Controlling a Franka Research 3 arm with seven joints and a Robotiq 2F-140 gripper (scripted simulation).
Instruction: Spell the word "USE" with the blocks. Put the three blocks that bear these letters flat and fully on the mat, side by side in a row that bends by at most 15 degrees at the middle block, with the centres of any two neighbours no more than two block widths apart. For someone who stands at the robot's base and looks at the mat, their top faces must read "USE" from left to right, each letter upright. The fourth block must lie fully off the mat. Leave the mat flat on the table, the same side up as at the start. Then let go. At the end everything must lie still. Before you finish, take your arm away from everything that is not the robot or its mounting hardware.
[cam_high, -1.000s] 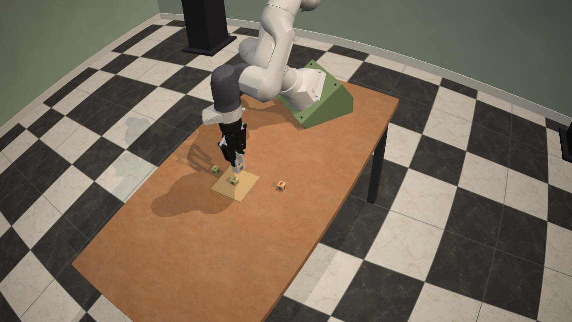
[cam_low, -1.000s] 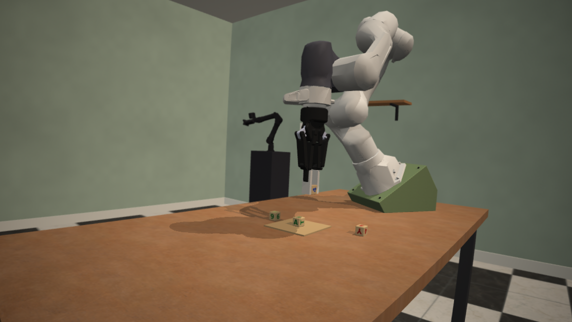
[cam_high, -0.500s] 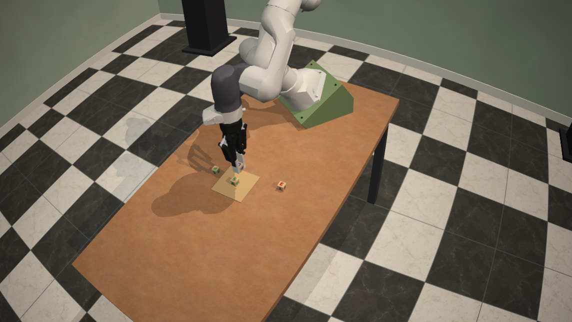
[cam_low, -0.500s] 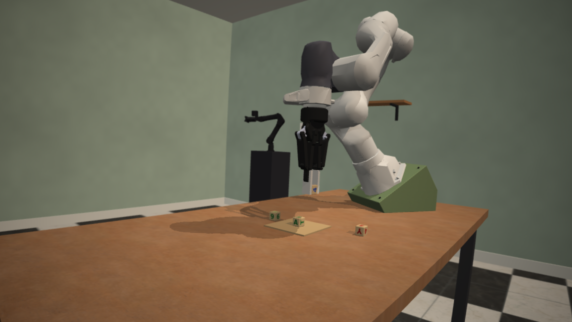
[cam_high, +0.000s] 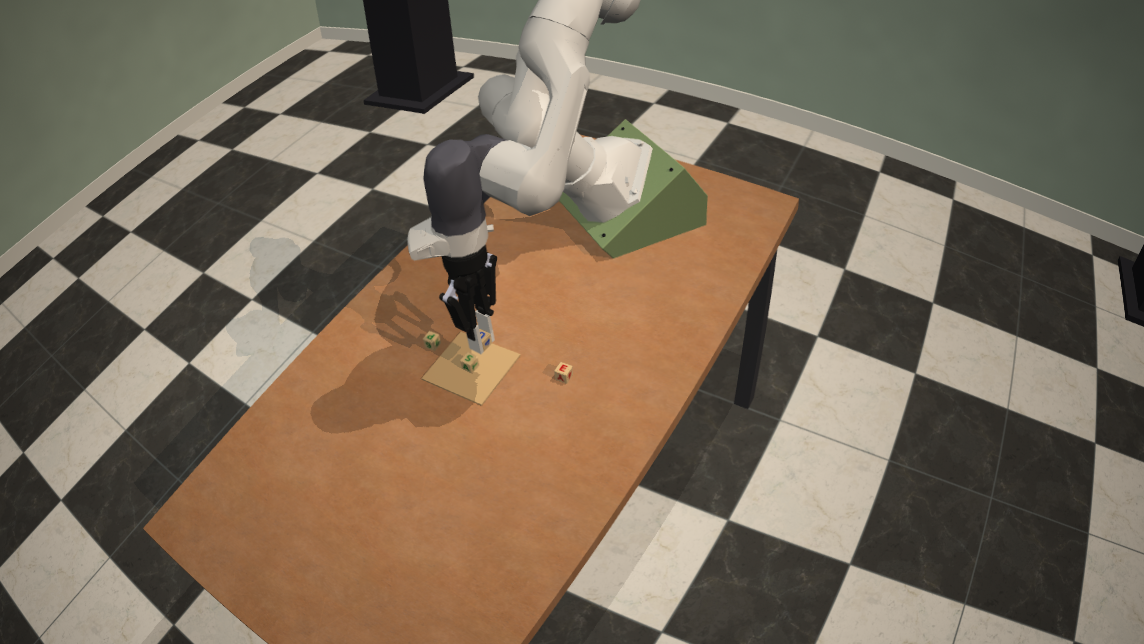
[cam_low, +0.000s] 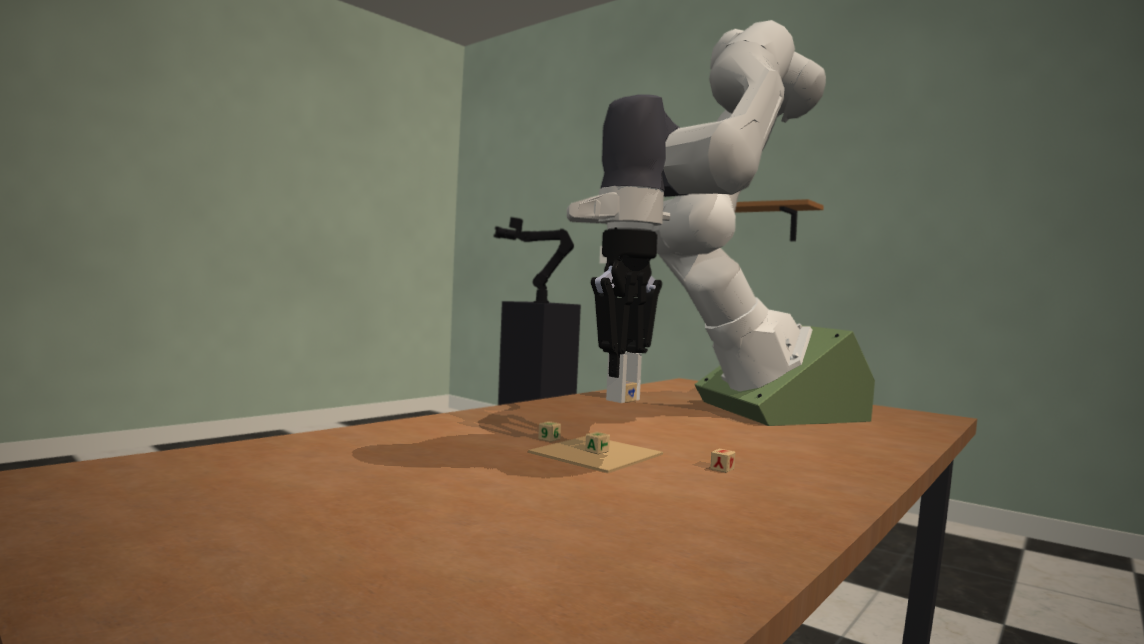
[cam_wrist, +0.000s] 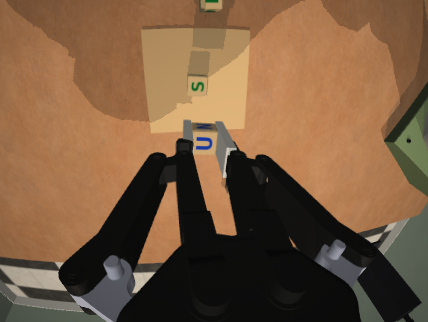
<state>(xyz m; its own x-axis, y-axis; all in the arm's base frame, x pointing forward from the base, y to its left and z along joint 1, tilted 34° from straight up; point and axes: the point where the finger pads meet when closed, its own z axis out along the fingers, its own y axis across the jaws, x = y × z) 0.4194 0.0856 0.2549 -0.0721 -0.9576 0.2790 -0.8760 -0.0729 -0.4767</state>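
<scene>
Now: the S block 10 cm below my hand and 4 cm to the right of it. The rest, counted from my hand: U block: 2 cm below; E block: 13 cm to the left, 11 cm below, 6 cm behind; mat: 12 cm below, 4 cm to the right.
</scene>
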